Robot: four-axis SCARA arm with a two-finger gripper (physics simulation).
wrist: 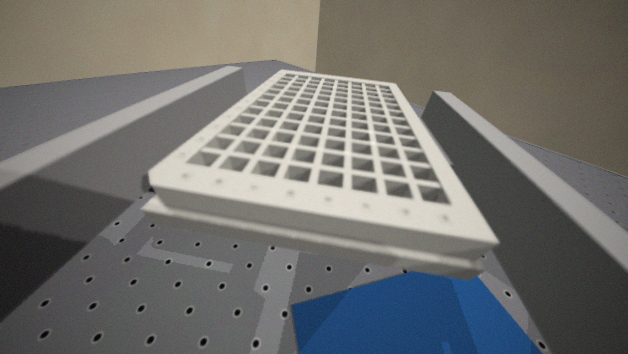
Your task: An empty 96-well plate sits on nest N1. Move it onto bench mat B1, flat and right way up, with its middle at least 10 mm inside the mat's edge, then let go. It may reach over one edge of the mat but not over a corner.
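Places are measured from the arm's base along level axes (x ahead, y left, z up), in metres.
Pixels of known places: gripper, fingertip midpoint: [332,97].
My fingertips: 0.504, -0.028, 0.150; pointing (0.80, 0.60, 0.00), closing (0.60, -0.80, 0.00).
Behind a point stands the place of what it marks, as x, y, z.
The white 96-well plate [320,135] {0.462, -0.057, 0.153} is between the two long grey fingers of my gripper [332,97] {0.504, -0.028, 0.150} in the wrist view. The gripper is shut on it. The plate looks level, with its open wells facing up, and is held above the bench. A flat blue mat [370,320] {0.481, -0.111, 0.015} shows at the bottom, right of the middle, lower than the plate's near edge. Part of the mat is hidden under the plate and part is cut off by the bottom of the view. No label shows on it.
The grey bench top [165,300] {0.377, 0.006, 0.013} with rows of small holes lies below and runs back to its far edges. Lighter patches and shadows cross it. Beige and brown walls [150,35] stand behind. Nest N1 does not show in this view.
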